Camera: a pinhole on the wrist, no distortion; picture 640 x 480 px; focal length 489.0 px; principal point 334.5 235.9 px. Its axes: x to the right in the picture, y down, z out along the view. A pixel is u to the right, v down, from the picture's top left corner.
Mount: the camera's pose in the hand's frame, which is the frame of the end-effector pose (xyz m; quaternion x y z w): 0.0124 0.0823 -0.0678 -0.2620 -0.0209 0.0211 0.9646
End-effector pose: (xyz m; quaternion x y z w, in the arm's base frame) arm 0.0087 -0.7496 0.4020 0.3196 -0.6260 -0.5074 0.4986
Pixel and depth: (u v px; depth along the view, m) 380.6 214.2 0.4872
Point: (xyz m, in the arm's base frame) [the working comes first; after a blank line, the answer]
In the camera's frame: 0.0459 -0.0216 0.4872

-0.3140 -0.5774 0.7140
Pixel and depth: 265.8 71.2 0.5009
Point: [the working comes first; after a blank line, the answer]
In the camera's frame: -0.0704 -0.1687 0.5009

-0.3724 -0.4846 0.5613
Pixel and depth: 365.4 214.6 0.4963
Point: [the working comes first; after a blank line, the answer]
In the camera's frame: 0.0314 -0.0216 0.4963

-0.3162 -0.5603 0.7133
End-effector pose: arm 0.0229 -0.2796 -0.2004 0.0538 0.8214 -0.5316 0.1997
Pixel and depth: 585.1 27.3 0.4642
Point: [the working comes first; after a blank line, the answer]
In the camera's frame: 0.2379 -0.1980 0.4642

-0.0226 -0.6337 -0.5805
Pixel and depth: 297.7 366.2 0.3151
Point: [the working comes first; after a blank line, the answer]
In the camera's frame: -0.0237 0.0840 0.3151

0.1877 -0.2855 -0.5120
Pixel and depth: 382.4 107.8 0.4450
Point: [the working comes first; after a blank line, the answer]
In the camera's frame: 0.0436 -0.1166 0.4450

0.1541 -0.5311 -0.5257
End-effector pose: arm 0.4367 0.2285 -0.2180 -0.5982 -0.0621 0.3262 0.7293
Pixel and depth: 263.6 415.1 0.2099
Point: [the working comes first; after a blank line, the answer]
In the camera's frame: -0.0304 0.0769 0.2099

0.2757 0.2905 -0.4194
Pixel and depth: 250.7 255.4 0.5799
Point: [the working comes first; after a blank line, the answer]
In the camera's frame: -0.0994 0.0231 0.5799

-0.0119 0.5391 -0.4232
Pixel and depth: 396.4 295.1 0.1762
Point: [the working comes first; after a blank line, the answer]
In the camera's frame: 0.0223 0.0213 0.1762

0.3440 0.3174 -0.3792
